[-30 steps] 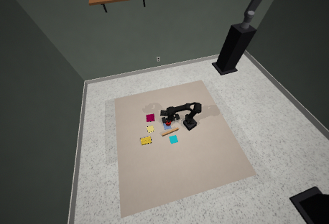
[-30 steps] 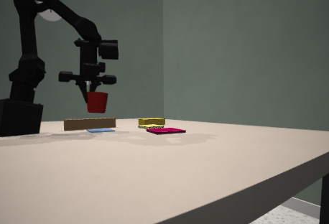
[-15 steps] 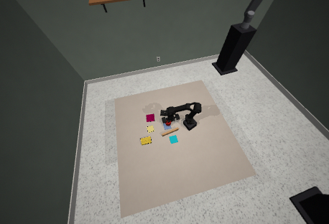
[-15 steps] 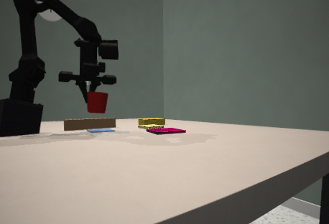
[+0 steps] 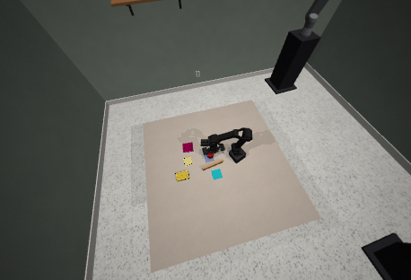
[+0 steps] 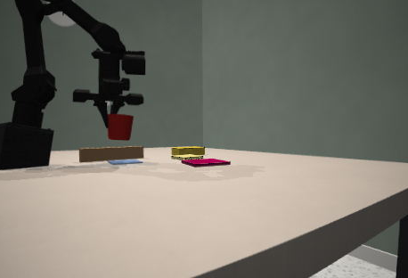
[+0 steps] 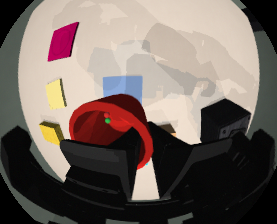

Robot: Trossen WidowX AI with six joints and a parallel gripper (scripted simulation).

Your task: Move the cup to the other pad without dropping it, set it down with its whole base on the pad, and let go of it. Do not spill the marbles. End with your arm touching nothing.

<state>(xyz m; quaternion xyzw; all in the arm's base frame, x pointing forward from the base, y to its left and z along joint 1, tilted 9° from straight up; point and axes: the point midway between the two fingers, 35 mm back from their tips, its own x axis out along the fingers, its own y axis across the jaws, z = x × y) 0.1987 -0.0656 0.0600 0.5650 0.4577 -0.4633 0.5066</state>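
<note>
Now: the red cup 30 mm ahead of my hand and 50 mm below it. Also, from my hand: wooden bar (30 mm ahead, 70 mm to the left, 120 mm below); green marble (50 mm ahead, 60 mm below).
</note>
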